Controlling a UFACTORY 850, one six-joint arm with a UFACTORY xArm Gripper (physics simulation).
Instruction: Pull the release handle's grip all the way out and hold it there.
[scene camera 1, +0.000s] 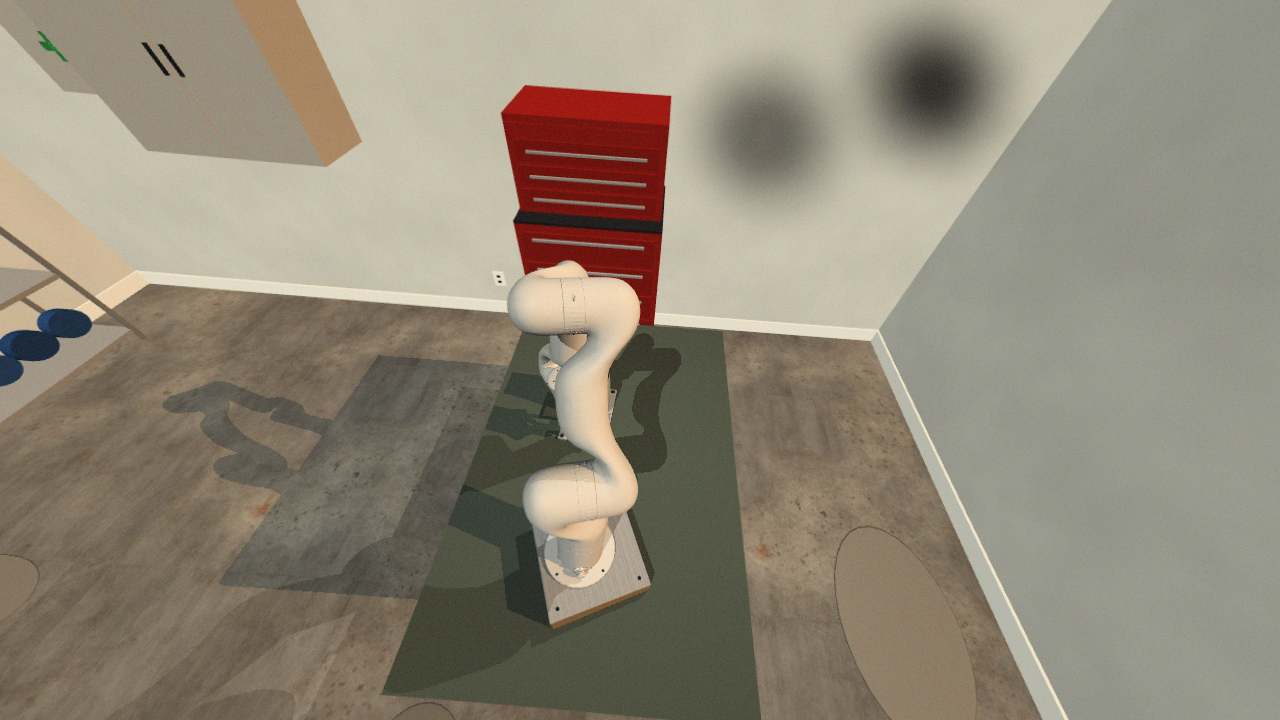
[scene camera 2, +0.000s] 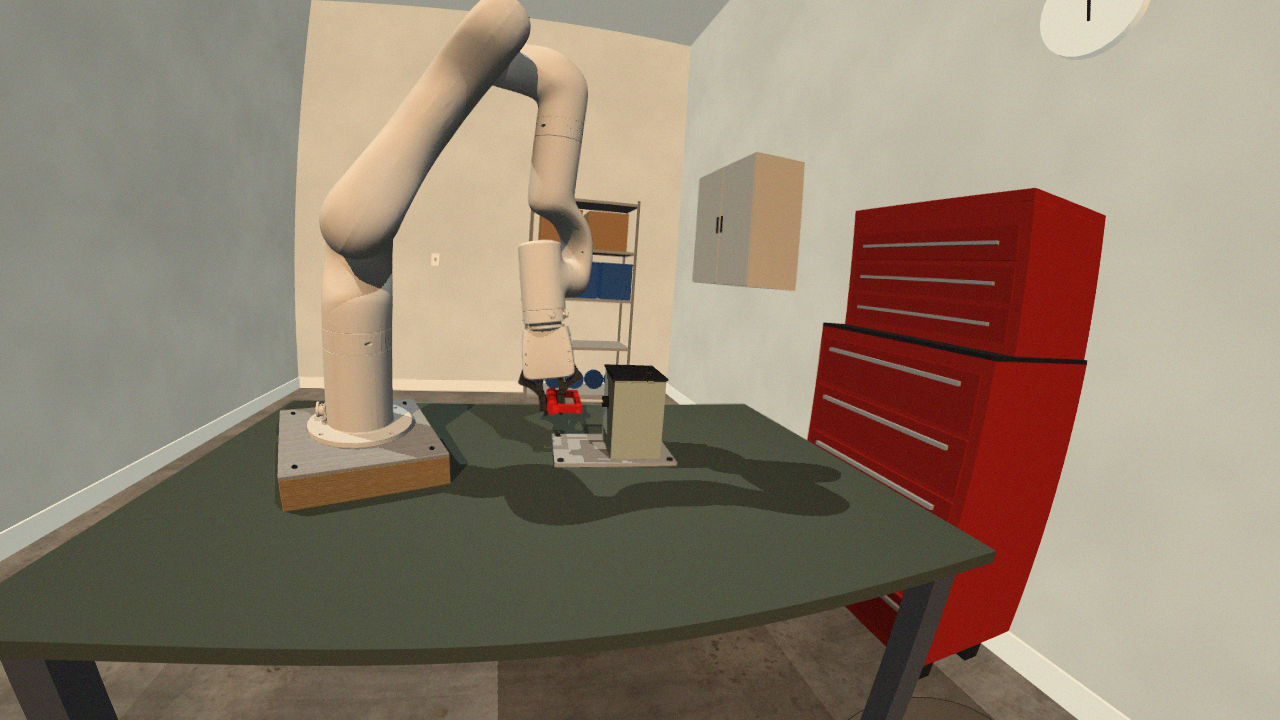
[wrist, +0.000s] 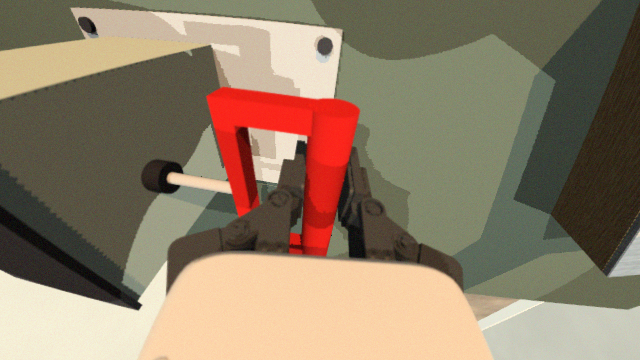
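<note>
The release handle's red grip (wrist: 327, 185) (scene camera 2: 564, 402) is a frame with a thick round bar on the side away from the housing. A pale rod (wrist: 200, 182) joins the frame to a black collar (wrist: 161, 176) on the housing, and a length of rod shows between them. The beige housing (scene camera 2: 637, 420) (wrist: 115, 130) has a black top and stands on a light base plate (scene camera 2: 577, 450) (wrist: 292, 65). My gripper (wrist: 323, 160) (scene camera 2: 554, 398) is shut on the round bar, one finger inside the frame and one outside. In scene camera 1 the arm hides the grip.
The arm's base block (scene camera 1: 595, 591) (scene camera 2: 362, 488) stands on the green table (scene camera 1: 689, 537) (scene camera 2: 501, 582). A red tool cabinet (scene camera 1: 586, 161) (scene camera 2: 939, 295) stands beyond the table's far end. A shelf unit (scene camera 2: 635, 268) and a wall cabinet (scene camera 2: 751, 223) are in the background.
</note>
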